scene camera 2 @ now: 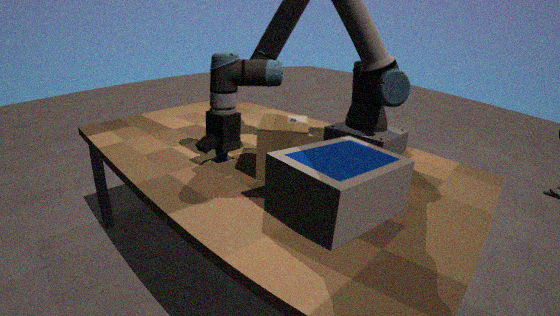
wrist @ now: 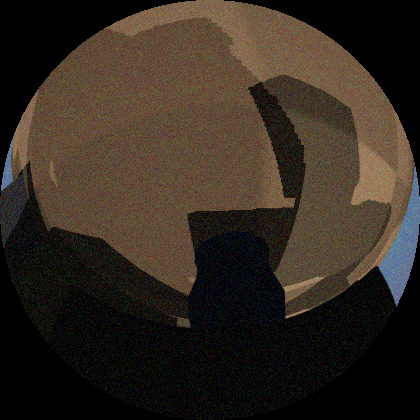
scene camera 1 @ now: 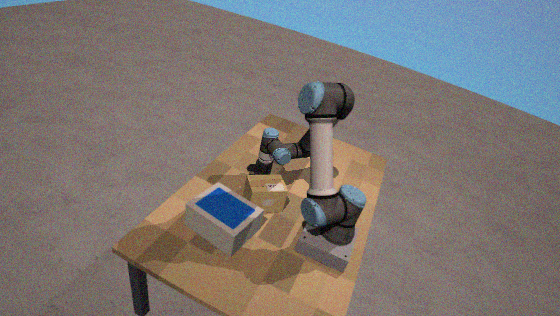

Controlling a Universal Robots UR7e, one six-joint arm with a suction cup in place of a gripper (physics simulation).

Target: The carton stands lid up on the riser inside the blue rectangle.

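Frame: origin at the arm's base, x ahead, y left, z up, level; millimetres.
Seen in the pictures: hand, tool point: (scene camera 2: 222,162) (wrist: 226,249); arm's base, link origin: (scene camera 2: 366,126) (scene camera 1: 336,232).
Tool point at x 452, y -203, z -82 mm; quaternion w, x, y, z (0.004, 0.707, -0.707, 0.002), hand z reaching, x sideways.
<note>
Offsets run from my tool point to a thing's middle. Level surfaces: height alone.
The tan carton @[153 mm left, 82 mm back, 75 mm up] (scene camera 1: 263,201) (scene camera 2: 272,125) stands upright on the table beside the riser, its face with the white label up. The pale grey riser @[392 mm left, 4 mm back, 71 mm up] (scene camera 1: 210,230) (scene camera 2: 375,200) has the blue rectangle @[392 mm left, 4 mm back, 131 mm up] (scene camera 1: 227,207) (scene camera 2: 345,160) on its top, with no carton on it. My suction gripper (scene camera 1: 261,171) (scene camera 2: 221,158) (wrist: 234,270) points down low over the table, on the carton's side away from the arm base. It holds nothing, and a gap shows between it and the carton in scene camera 2. Whether the cup touches the table is hard to tell.
The wooden table @[11 mm up] (scene camera 1: 165,220) (scene camera 2: 225,240) bears the arm's base (scene camera 1: 325,250) (scene camera 2: 395,140), on the far side of the carton and riser in scene camera 2. Shadows of the arm fall across the table. A small dark shape (scene camera 2: 552,193) shows at the right edge of scene camera 2.
</note>
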